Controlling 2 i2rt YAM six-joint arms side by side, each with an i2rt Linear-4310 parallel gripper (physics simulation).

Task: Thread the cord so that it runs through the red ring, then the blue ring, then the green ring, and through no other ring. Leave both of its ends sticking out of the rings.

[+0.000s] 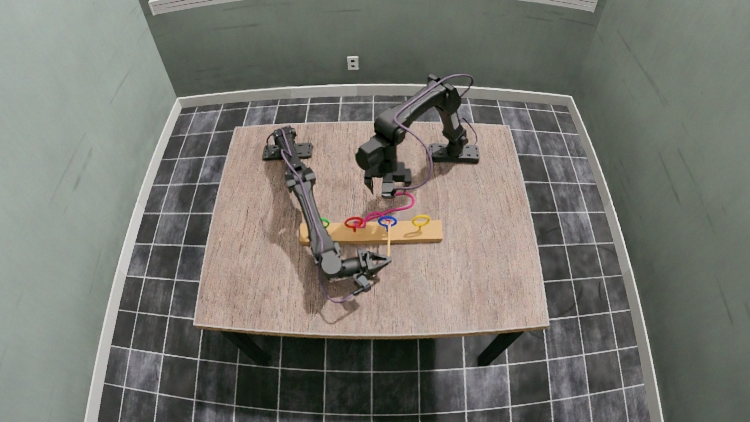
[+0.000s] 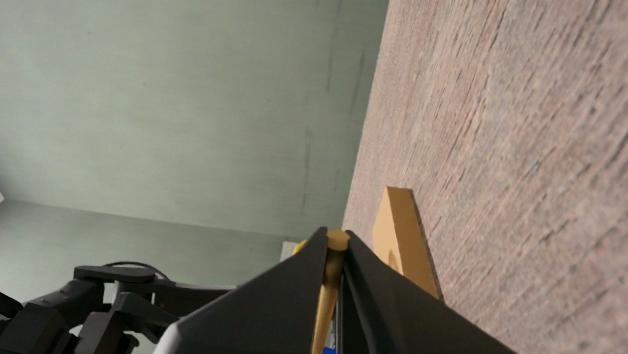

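My right gripper (image 1: 389, 258) (image 2: 333, 242) is shut on the tan rod tip (image 1: 388, 242) (image 2: 327, 287) of the magenta cord (image 1: 403, 208), in front of the block. The rod runs back from the fingers to the blue ring (image 1: 379, 222) (image 2: 329, 350), and a bit of magenta shows inside that ring. The cord lies bunched between the blue ring and the red ring (image 1: 346, 223), where part shows at the red ring's opening, and loops behind the block. The green ring (image 1: 327, 224) is partly hidden by my right arm. My left gripper (image 1: 378, 187) is open behind the block, near the cord's loop.
The yellow ring (image 1: 413, 220) (image 2: 300, 246) stands at the right of the wooden block (image 1: 432, 231) (image 2: 407, 230). My right arm (image 1: 309, 207) crosses over the block's left end. The table (image 1: 472, 278) (image 2: 525, 150) extends around the block. My left arm (image 1: 419, 107) arches behind it.
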